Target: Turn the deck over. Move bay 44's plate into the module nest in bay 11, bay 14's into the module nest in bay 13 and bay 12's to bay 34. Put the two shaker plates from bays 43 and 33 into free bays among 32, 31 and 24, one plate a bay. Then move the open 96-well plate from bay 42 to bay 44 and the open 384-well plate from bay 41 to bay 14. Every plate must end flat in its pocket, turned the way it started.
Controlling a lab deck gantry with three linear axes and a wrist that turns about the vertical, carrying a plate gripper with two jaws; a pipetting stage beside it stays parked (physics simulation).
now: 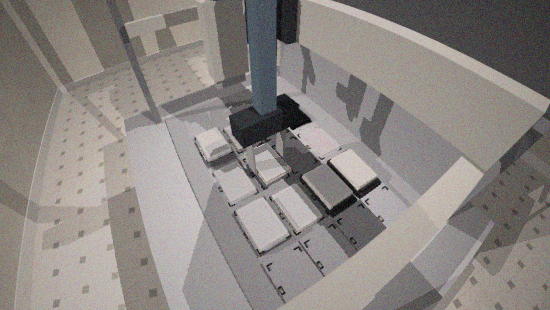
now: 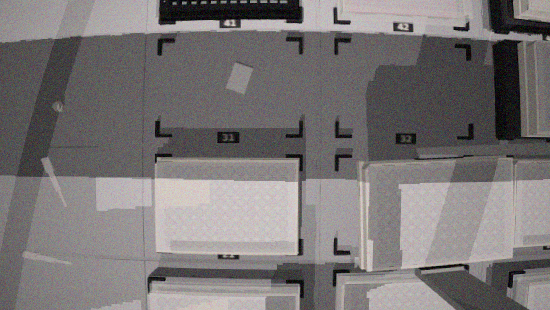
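Where they show: gripper, fingertip midpoint: (image 1: pixel 266 162) (image 2: pixel 435 211); robot's base, link origin: (image 1: pixel 196 142).
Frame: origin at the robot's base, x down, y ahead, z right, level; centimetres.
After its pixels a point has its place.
Observation:
My gripper (image 1: pixel 265 162) @(x -3.5, y 23.6, z -15.1 cm) (image 2: pixel 443 214) @(x -3.5, y 23.6, z -15.1 cm) is low over bay 22. Its jaws sit against both long sides of a pale plate (image 1: pixel 272 169) @(x -4.5, y 27.4, z -14.7 cm) (image 2: pixel 450 225) @(x -4.5, y 24.3, z -14.1 cm), seemingly shut on it; this plate sits high and slightly askew. Pale plates stand in bay 11 (image 1: pixel 211 140) @(x -3.3, y 5.7, z -4.3 cm) (image 2: pixel 220 303) @(x -3.3, y 6.3, z -7.5 cm), bay 12 (image 1: pixel 235 182) @(x -1.5, y 23.8, z -4.3 cm) (image 2: pixel 392 300) @(x -1.4, y 21.3, z -6.5 cm) and bay 13 (image 1: pixel 262 223) @(x -3.4, y 39.7, z -4.2 cm) (image 2: pixel 536 298) @(x -3.3, y 34.0, z -6.8 cm). The shaker plates (image 1: pixel 327 186) @(x -3.7, y 40.0, z -24.8 cm) (image 1: pixel 354 169) @(x -3.7, y 39.9, z -35.6 cm) stand on black bases in bays 33 and 43. The pinkish open plate (image 1: pixel 316 139) @(x -1.4, y 22.4, z -35.3 cm) (image 2: pixel 400 7) @(x -1.4, y 21.9, z -32.9 cm) is in bay 42, the black one (image 1: pixel 296 111) (image 2: pixel 230 11) @(x -1.1, y 6.6, z -32.3 cm) in bay 41. Bays 14, 24, 34 and 44 hold no plate.
Plates also stand in bay 21 (image 2: pixel 227 215) @(x -1.4, y 6.6, z -14.3 cm) and bay 23 (image 1: pixel 298 207) @(x -1.4, y 40.0, z -15.1 cm) (image 2: pixel 535 210) @(x -1.4, y 35.4, z -14.4 cm). A small pale scrap (image 2: pixel 240 78) @(x -0.1, y 7.5, z -26.5 cm) lies in bay 31. Thin pale pieces (image 2: pixel 54 181) @(x -0.5, y -10.4, z -16.9 cm) (image 2: pixel 47 258) @(x -0.5, y -11.5, z -9.3 cm) lie left of the bays. A high pale wall (image 1: pixel 425 75) borders the deck.

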